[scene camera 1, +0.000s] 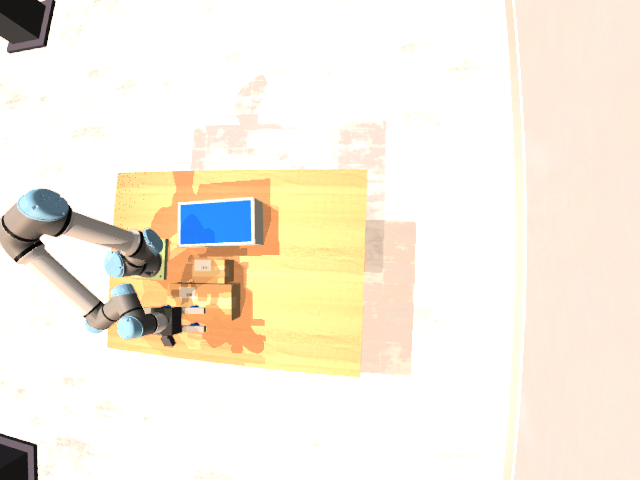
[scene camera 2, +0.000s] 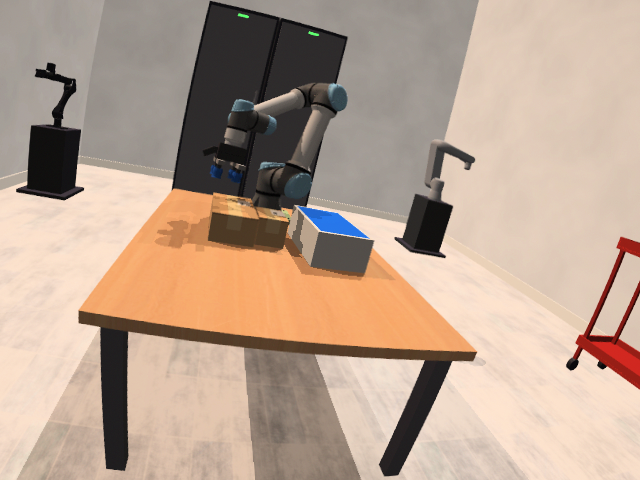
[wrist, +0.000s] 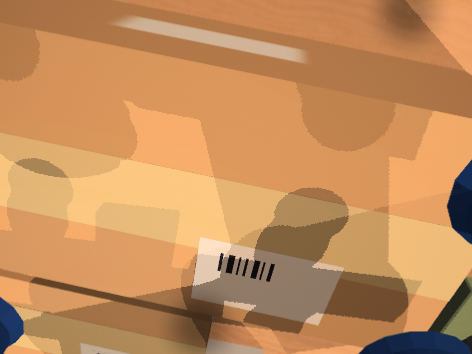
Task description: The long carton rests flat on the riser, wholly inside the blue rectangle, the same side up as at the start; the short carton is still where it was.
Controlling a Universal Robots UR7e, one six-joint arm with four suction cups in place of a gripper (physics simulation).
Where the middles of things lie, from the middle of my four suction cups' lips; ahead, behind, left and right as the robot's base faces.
Now: suction cup 2 cm short of the long carton (scene camera 1: 222, 300), 5 cm to the right of it and 15 cm above it. The rest, counted from my suction cup: riser (scene camera 2: 326, 239): 9 cm ahead, 40 cm to the left, 14 cm below; short carton (scene camera 2: 272, 227): 6 cm ahead, 19 cm to the left, 15 cm below.
